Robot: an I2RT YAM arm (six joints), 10 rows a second.
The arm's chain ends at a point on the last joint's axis. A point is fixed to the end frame.
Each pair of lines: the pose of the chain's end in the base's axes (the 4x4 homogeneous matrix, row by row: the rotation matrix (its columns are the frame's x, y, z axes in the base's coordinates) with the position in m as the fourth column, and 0 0 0 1 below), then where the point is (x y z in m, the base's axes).
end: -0.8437, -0.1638, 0.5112, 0.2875; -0.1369, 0.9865, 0.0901, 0.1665; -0.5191, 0.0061, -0.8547, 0.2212; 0, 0, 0, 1
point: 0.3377 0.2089 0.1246
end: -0.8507, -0.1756, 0.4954, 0.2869; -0.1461, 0.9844, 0.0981, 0.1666; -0.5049, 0.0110, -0.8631, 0.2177; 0, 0, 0, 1
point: 0.3349 0.2098 0.1204
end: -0.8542, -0.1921, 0.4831, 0.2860; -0.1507, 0.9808, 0.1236, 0.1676; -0.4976, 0.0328, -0.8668, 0.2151; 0, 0, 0, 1
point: 0.3321 0.2135 0.1181
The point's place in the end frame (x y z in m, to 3 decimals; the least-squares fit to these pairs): 0.002 0.033 0.112
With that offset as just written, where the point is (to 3 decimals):
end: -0.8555, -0.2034, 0.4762, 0.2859; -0.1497, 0.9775, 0.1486, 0.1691; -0.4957, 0.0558, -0.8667, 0.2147; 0, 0, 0, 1
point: 0.331 0.218 0.118
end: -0.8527, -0.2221, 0.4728, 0.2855; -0.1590, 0.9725, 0.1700, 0.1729; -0.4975, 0.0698, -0.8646, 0.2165; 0, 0, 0, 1
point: 0.329 0.224 0.121
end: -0.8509, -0.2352, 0.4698, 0.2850; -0.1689, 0.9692, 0.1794, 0.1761; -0.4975, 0.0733, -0.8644, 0.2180; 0, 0, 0, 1
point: 0.328 0.228 0.123
